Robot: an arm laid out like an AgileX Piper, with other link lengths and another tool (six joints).
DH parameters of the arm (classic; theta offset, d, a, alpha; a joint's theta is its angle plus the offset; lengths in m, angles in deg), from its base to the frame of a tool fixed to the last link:
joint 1: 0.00 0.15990 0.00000 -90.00
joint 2: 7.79 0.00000 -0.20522 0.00
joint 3: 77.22 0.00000 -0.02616 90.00
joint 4: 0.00 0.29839 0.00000 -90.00
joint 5: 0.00 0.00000 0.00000 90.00
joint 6: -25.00 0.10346 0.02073 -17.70
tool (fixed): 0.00 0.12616 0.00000 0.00
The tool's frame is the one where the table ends.
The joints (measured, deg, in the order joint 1, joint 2, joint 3, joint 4, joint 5, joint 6), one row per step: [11.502, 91.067, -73.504, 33.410, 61.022, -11.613]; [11.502, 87.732, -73.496, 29.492, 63.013, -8.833]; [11.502, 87.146, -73.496, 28.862, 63.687, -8.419]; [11.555, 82.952, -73.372, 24.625, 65.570, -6.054]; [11.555, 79.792, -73.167, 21.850, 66.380, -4.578]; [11.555, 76.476, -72.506, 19.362, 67.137, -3.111]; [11.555, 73.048, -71.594, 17.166, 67.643, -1.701]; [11.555, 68.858, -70.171, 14.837, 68.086, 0.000]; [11.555, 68.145, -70.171, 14.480, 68.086, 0.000]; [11.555, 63.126, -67.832, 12.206, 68.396, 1.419]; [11.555, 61.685, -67.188, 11.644, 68.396, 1.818]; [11.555, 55.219, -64.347, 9.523, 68.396, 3.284]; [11.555, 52.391, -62.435, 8.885, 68.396, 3.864]
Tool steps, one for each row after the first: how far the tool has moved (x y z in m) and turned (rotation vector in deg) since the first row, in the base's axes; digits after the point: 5 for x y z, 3 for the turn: [-0.00573, -0.01059, 0.01279, -2.640, -0.891, -0.542]; [-0.00804, -0.01247, 0.01497, -3.106, -0.803, -0.462]; [-0.01398, -0.02516, 0.03117, -6.073, -2.859, -1.126]; [-0.01684, -0.03414, 0.04364, -7.912, -4.923, -1.991]; [-0.02140, -0.04276, 0.05468, -9.504, -6.707, -3.033]; [-0.02625, -0.05070, 0.06526, -10.773, -8.560, -4.260]; [-0.03290, -0.05950, 0.07655, -11.958, -10.636, -5.908]; [-0.03332, -0.06090, 0.08002, -12.129, -11.410, -6.012]; [-0.04293, -0.07045, 0.08936, -13.262, -13.653, -7.598]; [-0.04541, -0.07284, 0.09229, -13.459, -14.388, -8.094]; [-0.05708, -0.08240, 0.10516, -13.986, -17.778, -10.084]; [-0.06356, -0.08582, 0.10604, -14.117, -18.577, -10.792]
